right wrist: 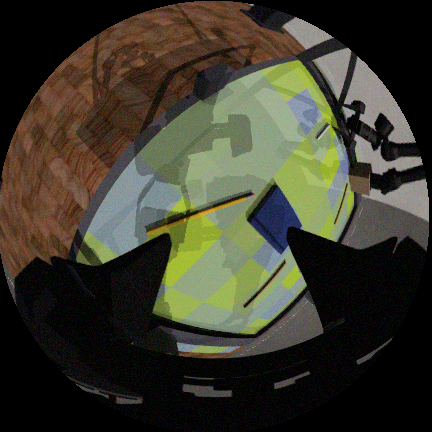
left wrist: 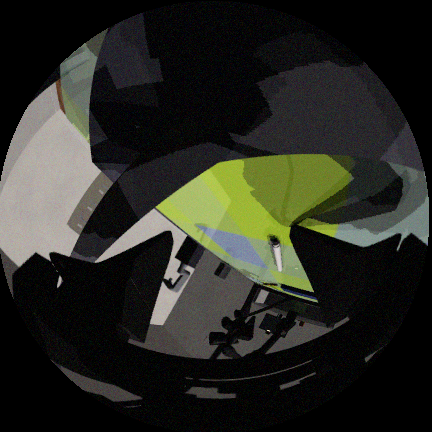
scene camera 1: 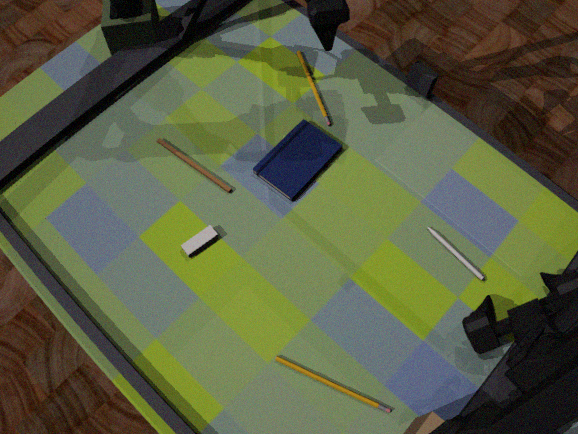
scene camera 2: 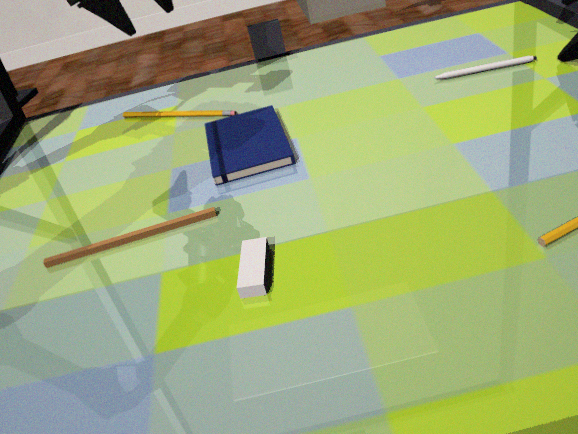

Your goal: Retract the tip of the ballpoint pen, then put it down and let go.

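Seen in the pictures: left gripper, fingertip midpoint: (right wrist: 334, 114) (left wrist: 233, 233) (scene camera 1: 515, 286) (scene camera 2: 562, 30); right gripper, fingertip midpoint: (right wrist: 230, 236) (left wrist: 251, 309) (scene camera 1: 324, 38) (scene camera 2: 151, 23); left arm's base, origin of the base link: (right wrist: 370, 179); right arm's base, origin of the base link: (scene camera 1: 126, 6).
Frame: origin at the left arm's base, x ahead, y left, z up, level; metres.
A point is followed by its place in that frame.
A slim white pen (scene camera 1: 456, 253) @(x 0.154, y -0.308, z -0.096 m) (scene camera 2: 486, 68) @(x 0.155, y -0.305, z -0.100 m) (left wrist: 277, 254) @(x 0.121, y -0.303, z -0.097 m) (right wrist: 323, 131) @(x 0.166, y -0.313, z -0.095 m) lies flat on the checkered table, at the right of scene camera 1. One end tapers pale and the other is dark; whether the writing tip is out is too small to tell. My left gripper (scene camera 1: 517, 287) @(x 0.045, y -0.316, z -0.079 m) (left wrist: 233, 233) @(x 0.045, y -0.316, z -0.079 m) is open and empty, near the pen's dark end and apart from it. In the left wrist view the pen shows beside the right-hand finger. My right gripper (scene camera 2: 151, 21) @(x 0.551, y -0.438, z 0.022 m) (right wrist: 230, 236) @(x 0.551, y -0.438, z 0.022 m) is open and empty, above the far table side, away from the pen.
A blue notebook (scene camera 1: 298, 160) @(x 0.466, y -0.270, z -0.092 m) (scene camera 2: 250, 142) @(x 0.467, y -0.259, z -0.092 m) lies mid-table, with a yellow pencil (scene camera 1: 314, 87) @(x 0.551, y -0.418, z -0.098 m) (scene camera 2: 180, 114) @(x 0.551, y -0.413, z -0.100 m) beyond it. A brown stick (scene camera 1: 195, 166) @(x 0.598, y -0.144, z -0.098 m) (scene camera 2: 132, 237) @(x 0.603, y -0.142, z -0.099 m) and white eraser (scene camera 1: 200, 241) @(x 0.488, y -0.047, z -0.092 m) (scene camera 2: 253, 267) @(x 0.491, y -0.039, z -0.092 m) lie left. Another yellow pencil (scene camera 1: 332, 384) @(x 0.178, y -0.009, z -0.097 m) (scene camera 2: 560, 232) @(x 0.253, y 0.013, z -0.098 m) lies near the bottom of scene camera 1.
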